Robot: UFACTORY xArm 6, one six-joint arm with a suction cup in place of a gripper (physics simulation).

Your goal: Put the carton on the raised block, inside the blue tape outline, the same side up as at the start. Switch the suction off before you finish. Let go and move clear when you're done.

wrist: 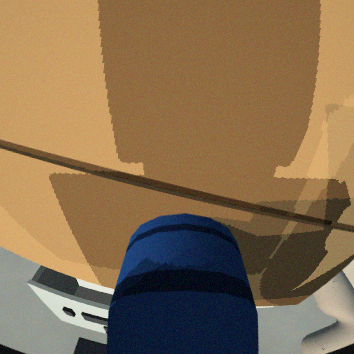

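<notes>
The carton (210, 100) is a large tan cardboard box that fills most of the wrist view, with a thin dark seam running slantwise across its top face. My gripper, a blue suction cup (184, 219), meets the carton's top face at the lower middle and is shut on it. Broad shadows lie across the face. The carton's underside is hidden. The raised block and the blue tape outline do not show in this view.
A white open-topped box-like object (50, 302) with dark holes in its side shows past the carton's edge at the lower left. A pale rounded object (327, 320) shows at the lower right. Grey surface lies behind them.
</notes>
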